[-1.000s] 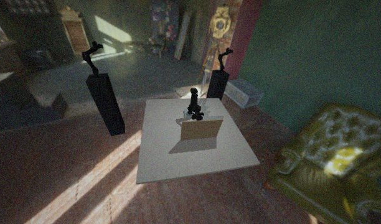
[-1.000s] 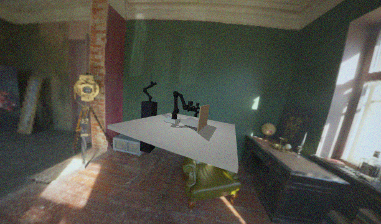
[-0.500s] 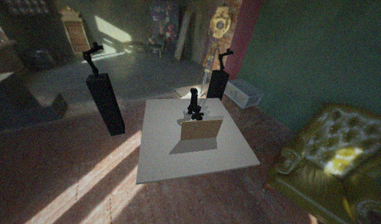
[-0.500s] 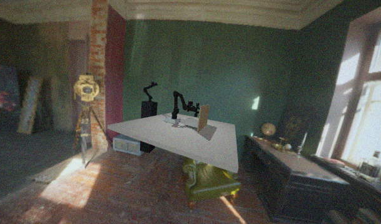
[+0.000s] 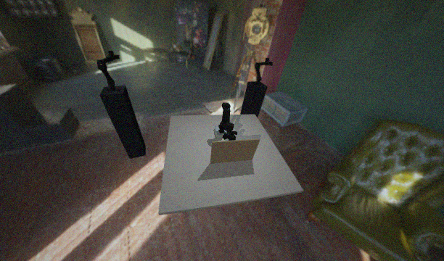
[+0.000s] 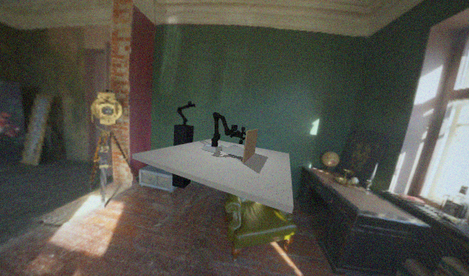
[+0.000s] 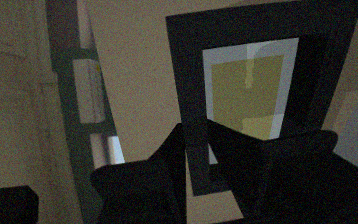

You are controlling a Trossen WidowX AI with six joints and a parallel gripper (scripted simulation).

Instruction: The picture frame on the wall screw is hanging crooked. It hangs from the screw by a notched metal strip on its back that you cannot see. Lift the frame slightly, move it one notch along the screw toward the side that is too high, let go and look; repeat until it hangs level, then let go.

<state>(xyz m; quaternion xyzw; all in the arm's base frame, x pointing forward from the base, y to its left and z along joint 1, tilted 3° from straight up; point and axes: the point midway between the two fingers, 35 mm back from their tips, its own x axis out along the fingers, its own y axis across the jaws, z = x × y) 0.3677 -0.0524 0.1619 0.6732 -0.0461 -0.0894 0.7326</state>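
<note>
Right now my gripper tip is 5 cm above the picture frame and 1 cm to the left of it. From my gripper tip the other things lie so: tan wall panel (7 cm below, 2 cm ahead, 1 cm to the left).
</note>
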